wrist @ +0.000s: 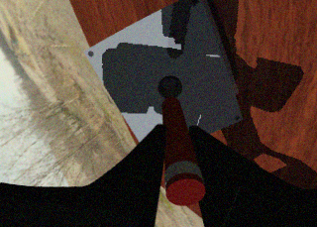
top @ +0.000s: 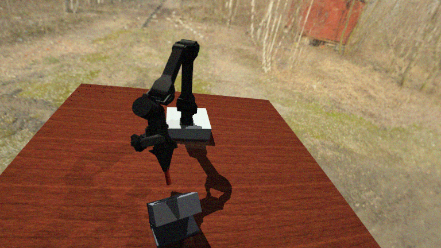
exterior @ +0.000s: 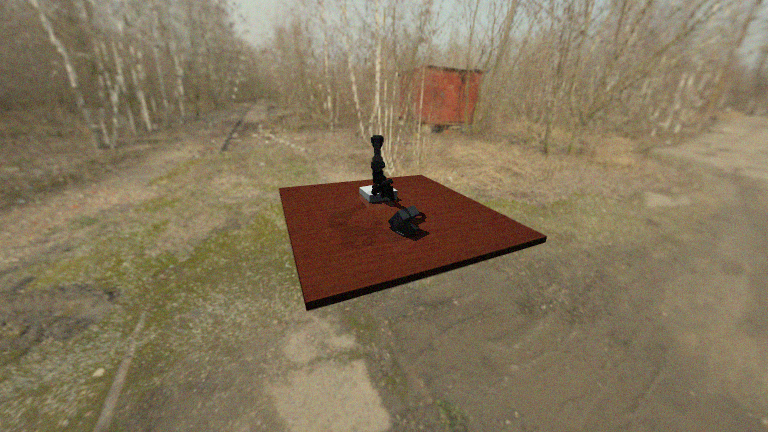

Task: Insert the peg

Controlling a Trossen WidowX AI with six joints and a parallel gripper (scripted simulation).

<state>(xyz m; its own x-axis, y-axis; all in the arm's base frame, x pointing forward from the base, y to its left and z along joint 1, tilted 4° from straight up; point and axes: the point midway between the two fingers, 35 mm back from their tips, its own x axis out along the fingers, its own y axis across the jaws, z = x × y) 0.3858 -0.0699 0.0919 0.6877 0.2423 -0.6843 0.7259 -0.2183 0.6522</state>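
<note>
Now: the grey sloped panel 80 mm ahead of my gripper tip, 30 mm to the left of it and 70 mm below it. From my gripper tip the other things lie so: red round peg: 10 mm behind, 10 mm above.
</note>
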